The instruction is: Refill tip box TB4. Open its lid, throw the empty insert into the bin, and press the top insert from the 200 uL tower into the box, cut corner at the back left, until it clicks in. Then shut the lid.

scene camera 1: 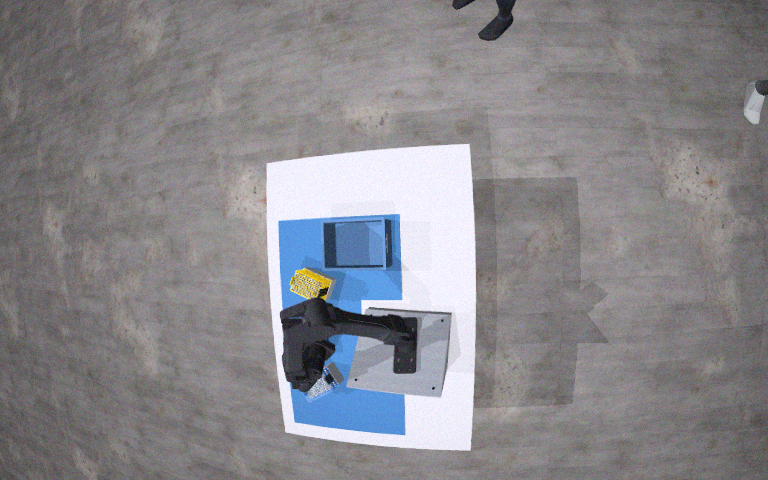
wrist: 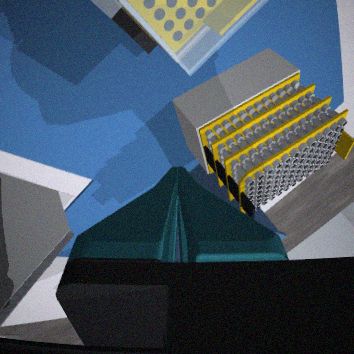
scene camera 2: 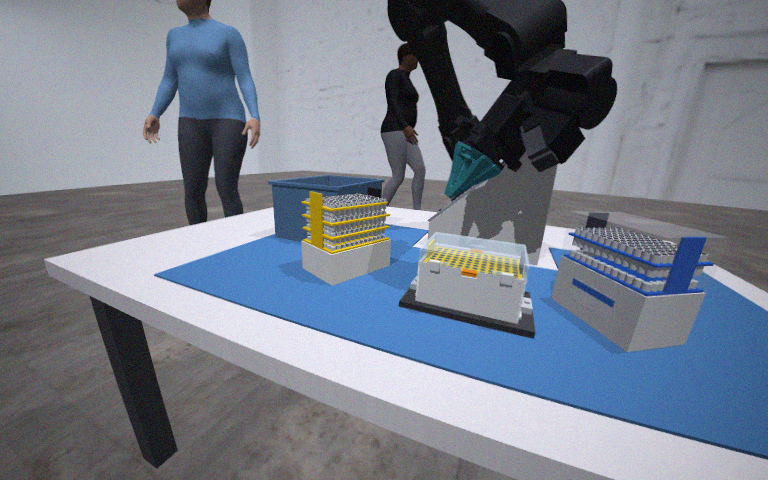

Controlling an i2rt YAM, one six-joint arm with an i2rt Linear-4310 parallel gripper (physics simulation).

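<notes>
The tip box (scene camera 2: 467, 295) stands in a black holder (scene camera 2: 464, 320) on the blue mat. Its clear lid (scene camera 2: 481, 247) (wrist: 192, 62) is shut over a yellow insert (scene camera 2: 472, 262) (wrist: 172, 16) with empty holes. The yellow tower (scene camera 1: 310, 284) (scene camera 2: 346, 257) (wrist: 225, 90) holds several stacked inserts full of tips. The blue bin (scene camera 1: 329, 246) (scene camera 2: 291, 212) is open at the top. My gripper (scene camera 2: 450, 195) (wrist: 177, 177) is shut and empty, above and behind the box, on its yellow-tower side. The arm hides the box and fingertips in the overhead view.
A blue tower (scene camera 1: 323, 387) (scene camera 2: 659, 322) with stacked inserts stands on the other side of the box from the yellow tower. The arm's grey base plate (scene camera 1: 427, 362) lies behind the box. The mat (scene camera 2: 271, 297) lies on the white table (scene camera 2: 79, 266). Two people stand beyond the table.
</notes>
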